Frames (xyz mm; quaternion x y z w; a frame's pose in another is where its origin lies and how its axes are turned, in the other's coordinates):
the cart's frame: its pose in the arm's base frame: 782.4 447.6 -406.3 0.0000 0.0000 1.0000 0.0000
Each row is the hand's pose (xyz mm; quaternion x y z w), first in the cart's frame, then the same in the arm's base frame.
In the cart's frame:
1: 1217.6 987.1 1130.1 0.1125 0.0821 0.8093 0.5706
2: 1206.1 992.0 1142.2 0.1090 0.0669 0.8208 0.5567
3: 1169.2 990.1 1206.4 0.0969 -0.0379 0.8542 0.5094
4: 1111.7 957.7 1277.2 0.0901 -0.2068 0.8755 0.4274
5: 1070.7 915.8 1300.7 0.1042 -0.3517 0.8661 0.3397
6: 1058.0 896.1 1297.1 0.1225 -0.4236 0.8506 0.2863
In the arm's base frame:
1: -435.2 -539.5 723.8 0.0821 -0.1125 -0.5706 0.8093
2: -423.7 -544.4 735.9 0.0669 -0.1090 -0.5567 0.8208
3: -386.8 -542.5 800.1 -0.0379 -0.0969 -0.5094 0.8542
4: -329.3 -510.1 870.9 -0.2068 -0.0901 -0.4274 0.8755
5: -288.3 -468.2 894.4 -0.3517 -0.1042 -0.3397 0.8661
6: -275.6 -448.5 890.8 -0.4236 -0.1225 -0.2863 0.8506

